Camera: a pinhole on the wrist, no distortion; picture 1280 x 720 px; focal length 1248.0 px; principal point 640.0 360.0 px. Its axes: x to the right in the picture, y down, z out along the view. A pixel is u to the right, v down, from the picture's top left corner.
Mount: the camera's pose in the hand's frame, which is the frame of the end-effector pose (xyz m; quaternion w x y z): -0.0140 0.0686 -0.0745 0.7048 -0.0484 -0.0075 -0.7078
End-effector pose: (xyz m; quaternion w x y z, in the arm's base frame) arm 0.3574 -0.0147 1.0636 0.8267 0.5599 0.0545 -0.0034
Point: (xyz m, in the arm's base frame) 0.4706 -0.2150 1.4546
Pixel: 85.0 513.3
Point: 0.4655 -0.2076 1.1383
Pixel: outside the picture
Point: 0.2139 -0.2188 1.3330
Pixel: outside the picture
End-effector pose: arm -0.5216 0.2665 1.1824 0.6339 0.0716 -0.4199 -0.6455
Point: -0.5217 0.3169 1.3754
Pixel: 399.1 587.8
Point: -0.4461 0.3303 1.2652
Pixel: 166.3 65.6
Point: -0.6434 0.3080 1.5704
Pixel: outside the picture
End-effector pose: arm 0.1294 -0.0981 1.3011 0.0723 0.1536 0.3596 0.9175
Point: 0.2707 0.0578 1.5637
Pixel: 760.1 222.5
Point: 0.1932 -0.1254 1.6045
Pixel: 86.1 357.0
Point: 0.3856 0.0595 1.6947
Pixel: 554.7 55.5
